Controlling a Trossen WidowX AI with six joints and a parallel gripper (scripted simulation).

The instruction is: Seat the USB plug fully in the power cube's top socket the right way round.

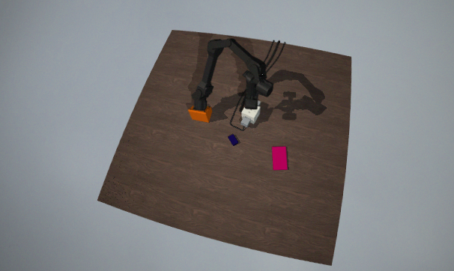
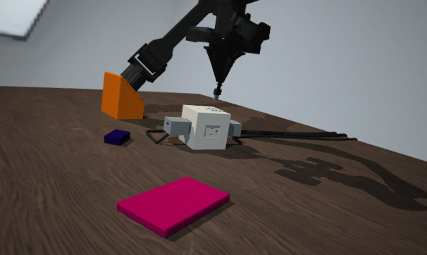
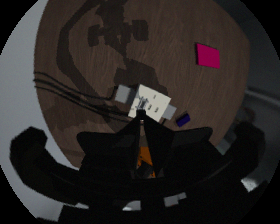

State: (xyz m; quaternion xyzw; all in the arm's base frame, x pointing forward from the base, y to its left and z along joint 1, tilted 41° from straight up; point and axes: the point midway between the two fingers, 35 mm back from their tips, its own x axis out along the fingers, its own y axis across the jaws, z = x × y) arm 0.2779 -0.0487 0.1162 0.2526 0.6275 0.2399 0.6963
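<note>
The black usb plug lies 2 cm below my gripper tip. Round my gripper tip: dark blue block (9 cm behind, 18 cm to the right, 13 cm below); flat magenta slab (17 cm ahead, 26 cm to the right, 13 cm below).
</note>
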